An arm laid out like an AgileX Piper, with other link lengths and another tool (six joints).
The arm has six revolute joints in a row. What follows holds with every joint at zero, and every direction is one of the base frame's.
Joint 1 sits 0.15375 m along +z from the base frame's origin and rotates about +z.
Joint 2 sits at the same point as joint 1 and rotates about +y.
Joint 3 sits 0.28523 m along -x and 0.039 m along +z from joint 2 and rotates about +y.
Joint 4 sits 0.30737 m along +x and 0.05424 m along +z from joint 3 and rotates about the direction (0.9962, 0, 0.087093).
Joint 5 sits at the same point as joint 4 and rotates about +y.
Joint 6 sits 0.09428 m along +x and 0.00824 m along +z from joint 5 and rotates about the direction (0.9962, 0, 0.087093).
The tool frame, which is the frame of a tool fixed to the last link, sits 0.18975 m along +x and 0.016 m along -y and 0.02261 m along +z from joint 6; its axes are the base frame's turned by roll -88.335, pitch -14.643 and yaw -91.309 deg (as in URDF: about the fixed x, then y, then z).
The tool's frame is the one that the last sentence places.
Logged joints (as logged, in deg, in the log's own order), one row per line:
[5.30 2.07 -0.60 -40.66 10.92 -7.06]
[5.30 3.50 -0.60 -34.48 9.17 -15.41]
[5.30 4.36 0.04 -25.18 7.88 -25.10]
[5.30 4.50 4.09 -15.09 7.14 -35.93]
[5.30 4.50 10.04 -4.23 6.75 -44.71]
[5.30 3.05 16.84 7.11 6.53 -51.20]
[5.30 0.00 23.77 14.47 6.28 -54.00]
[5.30 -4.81 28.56 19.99 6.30 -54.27]
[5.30 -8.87 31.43 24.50 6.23 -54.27]
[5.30 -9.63 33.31 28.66 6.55 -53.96]
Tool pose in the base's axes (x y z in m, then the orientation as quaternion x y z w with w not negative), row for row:
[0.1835 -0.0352 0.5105 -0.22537 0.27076 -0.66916 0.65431]
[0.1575 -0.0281 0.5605 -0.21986 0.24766 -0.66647 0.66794]
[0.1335 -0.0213 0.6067 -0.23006 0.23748 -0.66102 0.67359]
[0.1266 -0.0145 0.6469 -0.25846 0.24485 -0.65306 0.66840]
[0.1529 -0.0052 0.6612 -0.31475 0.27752 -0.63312 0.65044]
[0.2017 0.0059 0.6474 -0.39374 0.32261 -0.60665 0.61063]
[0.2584 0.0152 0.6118 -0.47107 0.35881 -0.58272 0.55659]
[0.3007 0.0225 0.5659 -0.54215 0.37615 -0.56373 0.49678]
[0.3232 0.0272 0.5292 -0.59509 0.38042 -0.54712 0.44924]
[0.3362 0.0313 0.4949 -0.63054 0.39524 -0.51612 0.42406]
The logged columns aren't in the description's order. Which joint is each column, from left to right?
Columns, left to right: joint 1, joint 6, joint 2, joint 5, joint 4, joint 3.
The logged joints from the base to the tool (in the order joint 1, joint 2, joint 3, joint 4, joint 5, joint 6), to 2 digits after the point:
[5.30 -0.60 -7.06 10.92 -40.66 2.07]
[5.30 -0.60 -15.41 9.17 -34.48 3.50]
[5.30 0.04 -25.10 7.88 -25.18 4.36]
[5.30 4.09 -35.93 7.14 -15.09 4.50]
[5.30 10.04 -44.71 6.75 -4.23 4.50]
[5.30 16.84 -51.20 6.53 7.11 3.05]
[5.30 23.77 -54.00 6.28 14.47 0.00]
[5.30 28.56 -54.27 6.30 19.99 -4.81]
[5.30 31.43 -54.27 6.23 24.50 -8.87]
[5.30 33.31 -53.96 6.55 28.66 -9.63]

